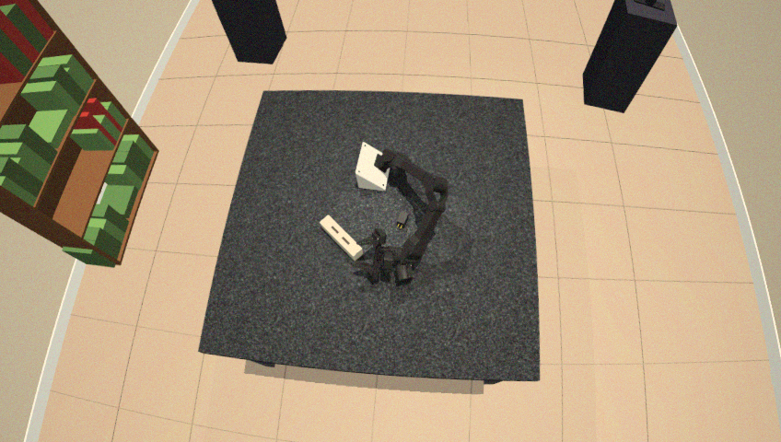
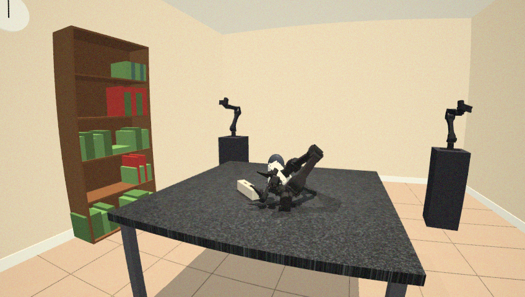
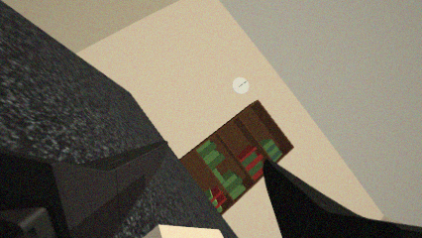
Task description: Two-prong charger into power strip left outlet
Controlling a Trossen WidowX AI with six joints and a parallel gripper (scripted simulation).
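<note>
The dark two-prong charger lies 20 cm behind my gripper tip, 13 cm to the left of it and 11 cm below it.
</note>
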